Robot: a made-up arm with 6 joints.
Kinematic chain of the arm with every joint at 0, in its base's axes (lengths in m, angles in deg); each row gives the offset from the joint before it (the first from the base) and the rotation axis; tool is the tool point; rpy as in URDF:
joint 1: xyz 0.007 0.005 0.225 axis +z
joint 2: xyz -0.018 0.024 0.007 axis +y
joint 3: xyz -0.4 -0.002 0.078 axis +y
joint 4: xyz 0.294 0.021 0.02 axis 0.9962 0 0.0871
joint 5: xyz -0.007 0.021 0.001 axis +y
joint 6: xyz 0.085 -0.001 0.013 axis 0.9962 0 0.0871
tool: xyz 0.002 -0.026 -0.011 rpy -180 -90 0
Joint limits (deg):
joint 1: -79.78..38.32
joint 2: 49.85..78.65
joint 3: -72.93..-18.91
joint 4: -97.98..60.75
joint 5: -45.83..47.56
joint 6: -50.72..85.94
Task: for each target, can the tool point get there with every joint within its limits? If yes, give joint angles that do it. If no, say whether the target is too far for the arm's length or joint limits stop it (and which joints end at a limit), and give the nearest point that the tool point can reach.
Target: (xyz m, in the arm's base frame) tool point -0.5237 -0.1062 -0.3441
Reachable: no: joint limits stop it (at a limit: joint 1, joint 2, joint 3, joint 6) | nearest point 0.0168 -0.1250 0.3285 | short by 0.863 m
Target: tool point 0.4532 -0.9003 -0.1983
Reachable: no: too far | nearest point 0.1298 -0.2442 0.3965 | short by 0.943 m
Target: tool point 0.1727 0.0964 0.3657
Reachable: yes | joints 15.80 71.37 -24.85 16.15 25.78 -35.61
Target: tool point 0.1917 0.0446 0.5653
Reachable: yes | joints -4.27 53.36 -45.88 -10.78 -6.49 51.14
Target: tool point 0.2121 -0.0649 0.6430
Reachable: yes | joints -29.48 58.48 -57.72 -34.39 -4.70 -2.51
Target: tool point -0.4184 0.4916 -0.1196
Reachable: no: joint limits stop it (at a limit: joint 1, joint 2, joint 3, joint 5, joint 6) | nearest point 0.0384 0.1690 0.3381 | short by 0.723 m
